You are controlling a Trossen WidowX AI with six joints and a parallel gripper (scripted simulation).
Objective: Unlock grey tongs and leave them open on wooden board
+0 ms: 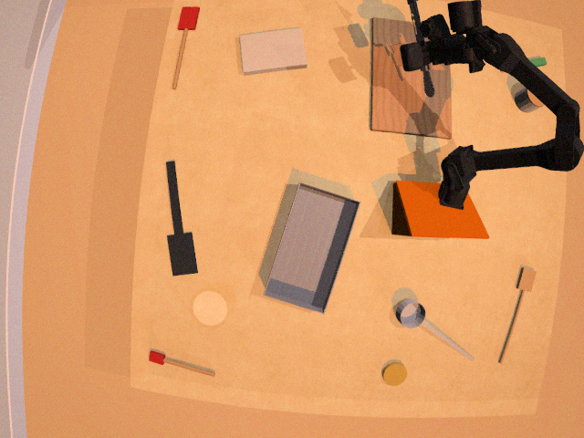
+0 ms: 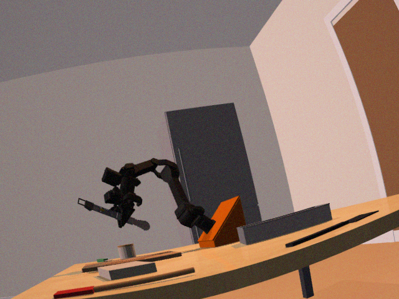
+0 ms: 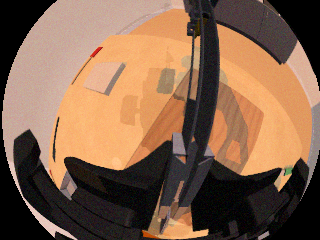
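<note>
Right now my gripper tip is 4 cm past the wooden board and 13 cm above it. Round my gripper tip: black spatula 52 cm ahead, 56 cm to the left, 14 cm below; then grey roasting tin 15 cm ahead, 54 cm to the left, 11 cm below.
</note>
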